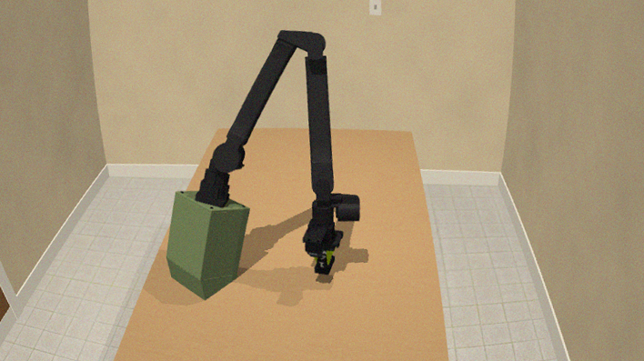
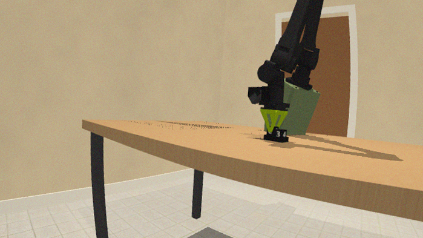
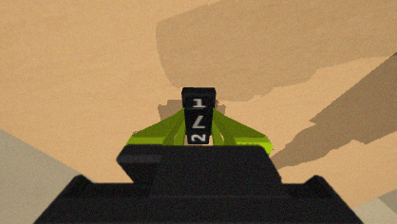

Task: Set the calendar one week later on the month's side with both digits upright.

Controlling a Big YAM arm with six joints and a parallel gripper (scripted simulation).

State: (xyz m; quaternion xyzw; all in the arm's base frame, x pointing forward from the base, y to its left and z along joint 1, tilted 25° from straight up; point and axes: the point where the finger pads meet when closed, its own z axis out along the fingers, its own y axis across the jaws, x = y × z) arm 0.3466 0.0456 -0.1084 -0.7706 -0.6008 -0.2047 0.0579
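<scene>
My hand is 30 mm above the black tray and 20 mm to the right of it.
</scene>
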